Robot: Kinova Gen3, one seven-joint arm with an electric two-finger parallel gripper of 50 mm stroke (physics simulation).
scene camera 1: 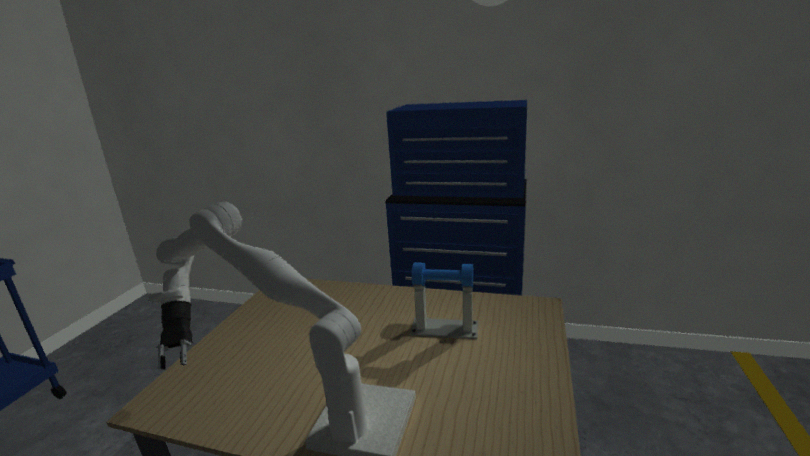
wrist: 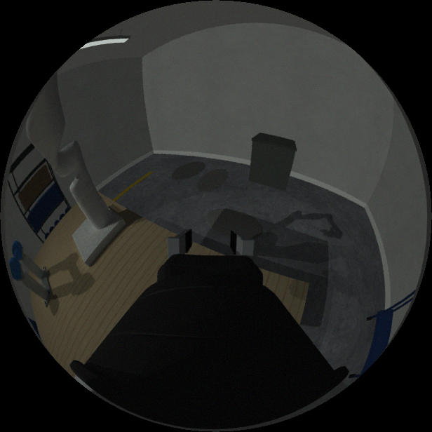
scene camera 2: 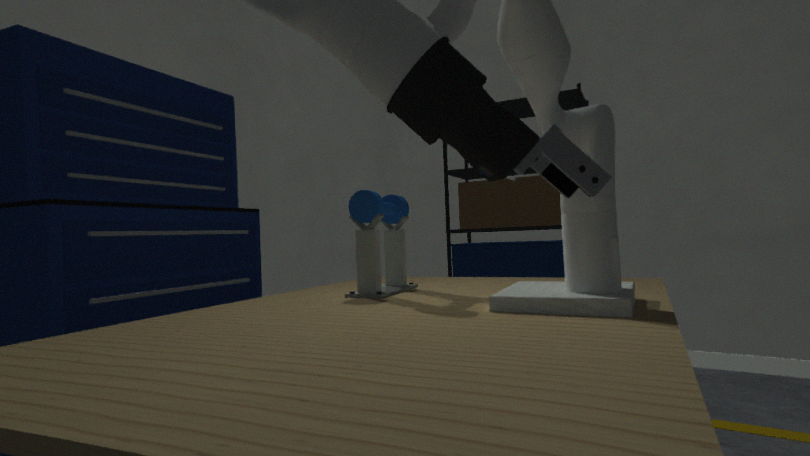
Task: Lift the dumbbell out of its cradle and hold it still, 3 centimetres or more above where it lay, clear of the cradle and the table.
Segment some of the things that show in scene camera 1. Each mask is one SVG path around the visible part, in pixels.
My gripper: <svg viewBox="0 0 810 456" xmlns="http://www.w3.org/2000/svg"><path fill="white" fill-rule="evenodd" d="M174 302L162 306L163 331L160 337L160 345L157 345L157 348L159 348L158 369L165 370L164 351L181 346L180 364L187 365L186 346L192 345L192 332L190 330L191 311L190 304Z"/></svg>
A blue dumbbell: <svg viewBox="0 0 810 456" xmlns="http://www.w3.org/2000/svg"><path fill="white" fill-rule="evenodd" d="M413 263L412 284L424 286L425 280L461 281L461 286L471 286L473 288L473 264L462 264L462 270L426 269L425 263Z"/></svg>
